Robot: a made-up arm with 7 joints.
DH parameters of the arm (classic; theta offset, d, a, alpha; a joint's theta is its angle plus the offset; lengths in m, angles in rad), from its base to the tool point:
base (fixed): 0 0 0 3.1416
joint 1: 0 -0.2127 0 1.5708
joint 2: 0 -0.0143 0 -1.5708
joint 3: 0 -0.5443 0 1.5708
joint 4: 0 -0.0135 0 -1.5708
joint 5: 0 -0.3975 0 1.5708
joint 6: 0 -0.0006 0 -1.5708
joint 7: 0 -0.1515 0 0
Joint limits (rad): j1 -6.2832..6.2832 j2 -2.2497..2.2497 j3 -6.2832..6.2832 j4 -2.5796..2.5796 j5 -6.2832..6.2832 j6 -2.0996..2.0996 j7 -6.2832..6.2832
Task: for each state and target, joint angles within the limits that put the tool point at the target. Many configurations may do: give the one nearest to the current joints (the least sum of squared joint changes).
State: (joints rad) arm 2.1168 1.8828 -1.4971 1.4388 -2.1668 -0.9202 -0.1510
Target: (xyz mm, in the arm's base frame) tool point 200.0 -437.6 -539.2
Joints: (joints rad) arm 1.8185 2.2497 -0.9647 1.0292 -2.0363 -0.7710 -0.1510
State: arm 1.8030 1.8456 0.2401 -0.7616 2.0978 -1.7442 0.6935
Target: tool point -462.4 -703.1 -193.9
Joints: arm 2.2905 2.1234 0.2224 -0.5349 2.2260 -1.6481 0.6935
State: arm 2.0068 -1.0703 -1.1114 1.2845 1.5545 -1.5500 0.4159
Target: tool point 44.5 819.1 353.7
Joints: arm 1.2155 -1.3383 -1.2678 1.0074 1.4529 -1.6621 0.4159
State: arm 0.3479 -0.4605 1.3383 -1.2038 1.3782 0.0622 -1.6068
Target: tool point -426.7 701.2 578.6
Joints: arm 0.4454 -0.8061 1.1976 -1.1919 1.3785 0.0983 -1.6068
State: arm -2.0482 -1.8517 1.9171 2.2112 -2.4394 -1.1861 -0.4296
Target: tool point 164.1 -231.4 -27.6
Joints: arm -1.5684 -1.4879 2.1981 2.2110 -2.3374 -1.4293 -0.4296
